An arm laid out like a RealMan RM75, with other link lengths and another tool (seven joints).
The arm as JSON. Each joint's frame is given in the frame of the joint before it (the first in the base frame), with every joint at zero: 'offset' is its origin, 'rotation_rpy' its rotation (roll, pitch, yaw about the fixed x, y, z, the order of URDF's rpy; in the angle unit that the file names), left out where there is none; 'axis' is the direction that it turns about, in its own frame. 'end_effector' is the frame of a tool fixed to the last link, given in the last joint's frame.
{
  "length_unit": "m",
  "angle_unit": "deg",
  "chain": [
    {
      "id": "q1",
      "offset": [
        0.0,
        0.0,
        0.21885
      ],
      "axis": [
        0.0,
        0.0,
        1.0
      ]
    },
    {
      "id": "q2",
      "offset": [
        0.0,
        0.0,
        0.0
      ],
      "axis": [
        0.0,
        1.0,
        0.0
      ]
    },
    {
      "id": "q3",
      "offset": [
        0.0,
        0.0,
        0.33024
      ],
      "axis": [
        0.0,
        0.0,
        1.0
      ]
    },
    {
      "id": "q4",
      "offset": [
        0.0,
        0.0,
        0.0
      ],
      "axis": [
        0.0,
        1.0,
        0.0
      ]
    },
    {
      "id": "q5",
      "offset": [
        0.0,
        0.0,
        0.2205
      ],
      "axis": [
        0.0,
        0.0,
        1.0
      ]
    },
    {
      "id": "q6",
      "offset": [
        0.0,
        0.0,
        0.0
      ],
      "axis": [
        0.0,
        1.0,
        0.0
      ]
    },
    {
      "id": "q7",
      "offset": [
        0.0,
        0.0,
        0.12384
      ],
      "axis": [
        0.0,
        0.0,
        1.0
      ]
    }
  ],
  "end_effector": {
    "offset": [
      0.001,
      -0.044,
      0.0
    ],
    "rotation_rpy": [
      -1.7,
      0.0,
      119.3
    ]
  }
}
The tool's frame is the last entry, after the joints.
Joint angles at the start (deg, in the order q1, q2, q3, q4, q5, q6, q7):
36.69, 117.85, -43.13, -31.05, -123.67, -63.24, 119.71
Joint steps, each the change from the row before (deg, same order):
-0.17, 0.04, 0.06, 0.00, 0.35, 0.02, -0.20
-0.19, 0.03, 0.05, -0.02, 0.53, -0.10, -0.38
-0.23, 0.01, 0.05, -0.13, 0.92, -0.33, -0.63
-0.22, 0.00, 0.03, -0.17, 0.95, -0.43, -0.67
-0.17, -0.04, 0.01, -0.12, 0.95, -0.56, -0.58
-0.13, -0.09, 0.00, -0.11, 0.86, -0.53, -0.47
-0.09, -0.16, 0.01, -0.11, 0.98, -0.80, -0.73
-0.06, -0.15, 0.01, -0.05, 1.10, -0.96, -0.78
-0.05, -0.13, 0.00, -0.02, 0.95, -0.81, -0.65
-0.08, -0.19, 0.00, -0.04, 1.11, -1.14, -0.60
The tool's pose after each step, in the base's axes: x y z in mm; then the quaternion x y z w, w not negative. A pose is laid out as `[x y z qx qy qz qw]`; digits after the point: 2 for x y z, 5 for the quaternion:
[390.34 433.61 -52.10 -0.05880 -0.96144 -0.26654 0.03365]
[390.70 432.90 -52.13 -0.05848 -0.96080 -0.26847 0.03703]
[390.29 432.57 -51.60 -0.05623 -0.95986 -0.27135 0.04337]
[389.54 432.39 -50.91 -0.05304 -0.95898 -0.27394 0.05011]
[388.47 432.31 -50.23 -0.05004 -0.95827 -0.27549 0.05755]
[387.48 432.50 -49.10 -0.04729 -0.95755 -0.27701 0.06417]
[385.80 433.11 -47.42 -0.04160 -0.95700 -0.27787 0.07211]
[383.53 433.68 -46.15 -0.03547 -0.95645 -0.27795 0.08184]
[381.60 434.13 -45.09 -0.03036 -0.95583 -0.27807 0.09021]
[379.33 434.33 -43.62 -0.02517 -0.95515 -0.27724 0.10100]

